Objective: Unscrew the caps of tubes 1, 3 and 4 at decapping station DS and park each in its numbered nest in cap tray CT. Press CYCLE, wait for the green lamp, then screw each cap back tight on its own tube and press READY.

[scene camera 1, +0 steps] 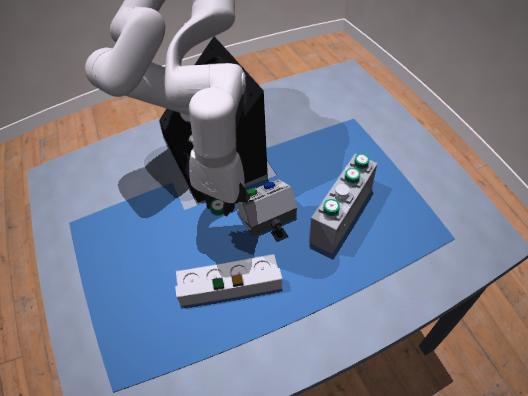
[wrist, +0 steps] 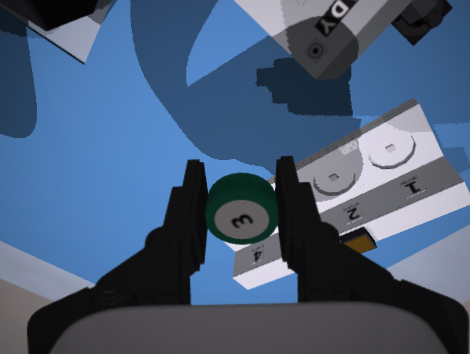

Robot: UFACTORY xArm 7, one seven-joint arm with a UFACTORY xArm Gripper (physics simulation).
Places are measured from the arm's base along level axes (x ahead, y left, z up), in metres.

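Pixels of known places: gripper, fingertip midpoint: (scene camera 1: 220, 207) (wrist: 241, 180).
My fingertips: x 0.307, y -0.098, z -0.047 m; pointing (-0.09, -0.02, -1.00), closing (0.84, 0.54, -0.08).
Behind a point stands the place of what it marks.
My gripper (scene camera 1: 217, 206) @[x 0.307, y -0.099, z -0.047 m] (wrist: 241, 180) @[x 0.307, y -0.099, z -0.047 m] is shut on the green cap with a white top marked 3, cap 3 (scene camera 1: 217, 207) @[x 0.318, y -0.109, z -0.029 m] (wrist: 241, 220) @[x 0.313, y -0.104, z -0.028 m], and holds it above the mat, left of the control box. Decapping station DS (scene camera 1: 325, 235) @[x 0.458, y 0.068, z -0.100 m] is the grey block at the right in the scene view. Green caps (scene camera 1: 362, 160) @[x 0.374, y 0.231, z -0.036 m] (scene camera 1: 352, 175) @[x 0.396, y 0.182, z -0.036 m] (scene camera 1: 331, 206) @[x 0.439, y 0.091, z -0.036 m] sit on three of its tubes; one tube (scene camera 1: 342, 192) @[x 0.421, y 0.135, z -0.038 m] between them is uncapped. The white cap tray CT (scene camera 1: 230, 296) @[x 0.451, y -0.167, z -0.150 m] (wrist: 415, 212) @[x 0.461, y -0.094, z -0.112 m] shows round, empty nests; numbers 1, 2 and 4 are readable in the wrist view.
The control box (scene camera 1: 270, 212) @[x 0.337, y 0.005, z -0.106 m] (wrist: 280, 20) @[x 0.287, y -0.035, z -0.089 m] has a green button (scene camera 1: 252, 191) @[x 0.278, y -0.005, z -0.086 m] and a blue button (scene camera 1: 269, 185) @[x 0.285, y 0.035, z -0.085 m]. A small black fixture (scene camera 1: 279, 233) @[x 0.373, y 0.005, z -0.146 m] (wrist: 417, 20) @[x 0.372, y 0.004, z -0.156 m] is beside it. Green (scene camera 1: 218, 283) @[x 0.434, y -0.180, z -0.104 m] and amber (scene camera 1: 237, 280) @[x 0.449, y -0.144, z -0.104 m] (wrist: 361, 243) @[x 0.445, y -0.139, z -0.104 m] squares are on the tray's front. The blue mat (scene camera 1: 125, 325) @[x 0.394, y -0.400, z -0.157 m] lies beneath.
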